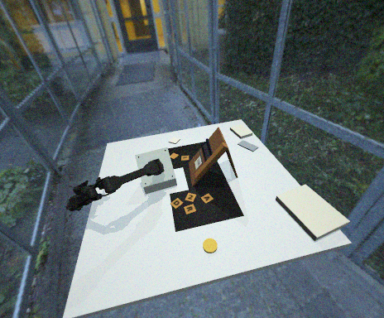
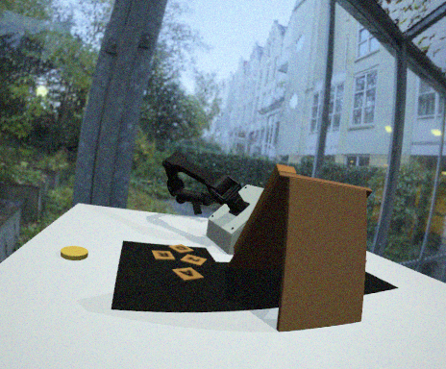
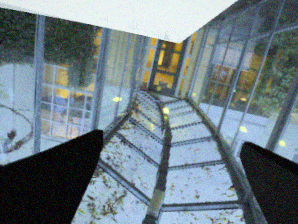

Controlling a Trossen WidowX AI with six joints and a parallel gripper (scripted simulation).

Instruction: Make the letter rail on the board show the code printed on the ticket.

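My gripper tip is now 63 cm to the left of the yellow disc, 56 cm short of it and 9 cm above it. Also, from my gripper tip: orange tile marked l: 64 cm ahead, 9 cm below, 8 cm to the left; black mat: 62 cm ahead, 13 cm to the right, 10 cm below; orange tile marked 2: 56 cm ahead, 31 cm to the right, 9 cm below.
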